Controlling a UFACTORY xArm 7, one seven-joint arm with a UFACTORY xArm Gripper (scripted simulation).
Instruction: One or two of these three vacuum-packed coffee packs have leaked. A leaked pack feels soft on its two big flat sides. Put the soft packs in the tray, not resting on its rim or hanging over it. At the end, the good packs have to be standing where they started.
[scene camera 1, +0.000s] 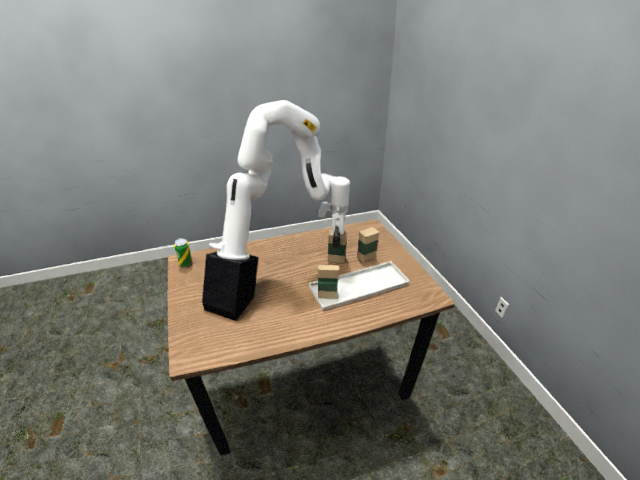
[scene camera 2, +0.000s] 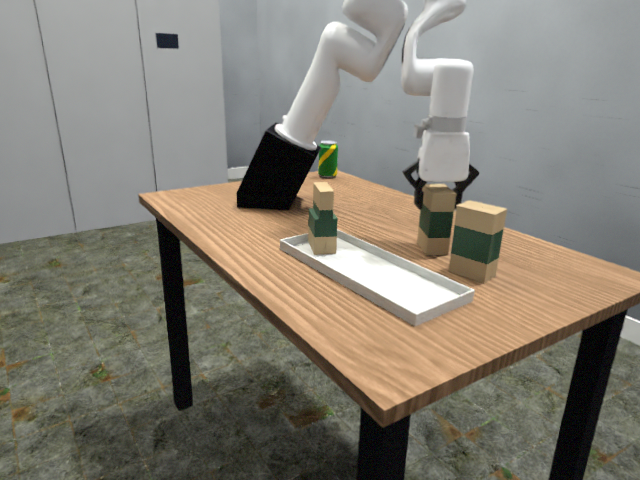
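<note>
A white tray (scene camera 2: 370, 270) is part of the robot's scene, and scene camera 1 shows the tray (scene camera 1: 387, 275) as well.
</note>
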